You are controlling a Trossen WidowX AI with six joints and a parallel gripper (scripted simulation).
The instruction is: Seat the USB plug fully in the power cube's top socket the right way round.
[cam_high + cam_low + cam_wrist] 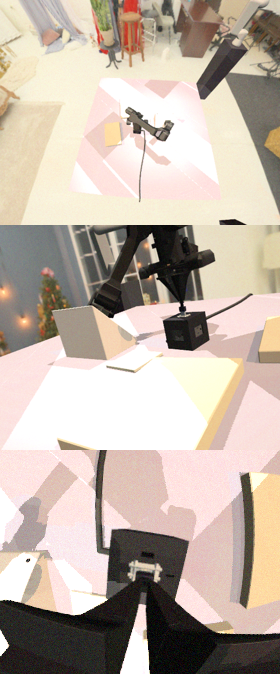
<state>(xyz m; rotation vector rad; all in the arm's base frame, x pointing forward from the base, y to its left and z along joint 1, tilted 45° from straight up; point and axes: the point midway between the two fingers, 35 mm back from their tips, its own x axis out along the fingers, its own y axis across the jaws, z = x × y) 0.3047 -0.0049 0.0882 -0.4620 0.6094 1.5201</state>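
Right now my gripper tip is 2 cm above the USB plug. The rest, counted from my gripper tip: socket (4 cm below); then thin white pad (8 cm behind, 13 cm to the right, 11 cm below).
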